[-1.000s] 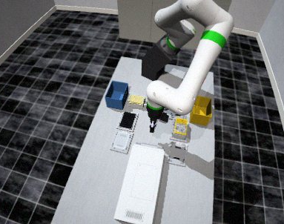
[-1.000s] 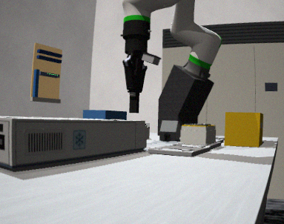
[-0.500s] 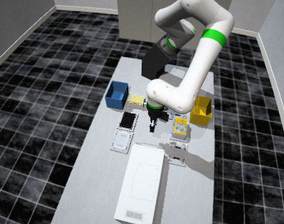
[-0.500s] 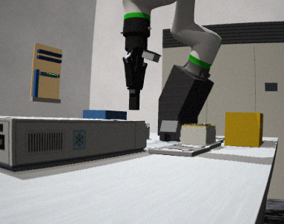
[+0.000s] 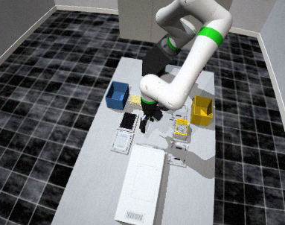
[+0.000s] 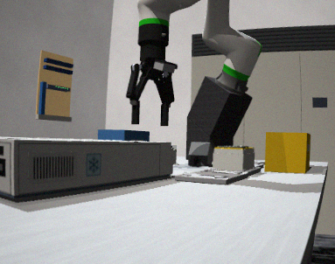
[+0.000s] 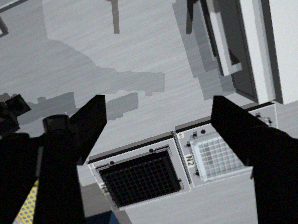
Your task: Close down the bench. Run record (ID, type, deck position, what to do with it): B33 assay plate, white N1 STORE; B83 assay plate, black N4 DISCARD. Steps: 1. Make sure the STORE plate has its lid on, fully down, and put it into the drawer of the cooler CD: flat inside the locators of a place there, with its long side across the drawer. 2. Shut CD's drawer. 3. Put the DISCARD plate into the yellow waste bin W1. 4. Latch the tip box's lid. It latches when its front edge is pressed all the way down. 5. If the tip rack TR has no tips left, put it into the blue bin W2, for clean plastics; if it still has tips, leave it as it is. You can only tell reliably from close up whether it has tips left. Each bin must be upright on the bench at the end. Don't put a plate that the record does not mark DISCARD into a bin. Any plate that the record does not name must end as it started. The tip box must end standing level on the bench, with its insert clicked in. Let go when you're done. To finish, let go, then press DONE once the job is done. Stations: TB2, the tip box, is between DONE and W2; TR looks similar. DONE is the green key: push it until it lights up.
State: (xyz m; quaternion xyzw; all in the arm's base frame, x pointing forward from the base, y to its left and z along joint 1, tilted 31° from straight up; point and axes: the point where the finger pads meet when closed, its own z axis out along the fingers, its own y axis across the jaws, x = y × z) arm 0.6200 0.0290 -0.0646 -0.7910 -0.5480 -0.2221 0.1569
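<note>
My hand is 16 cm to the left of the black assay plate, 13 cm above it and 8 cm past it. From my hand the other things lie so: clear plate lid: 21 cm ahead, 12 cm below, 5 cm to the left; then yellow-topped tip holder: 22 cm to the left, 11 cm behind, 10 cm below; then white plate: 21 cm ahead, 13 cm below, 5 cm to the left.
</note>
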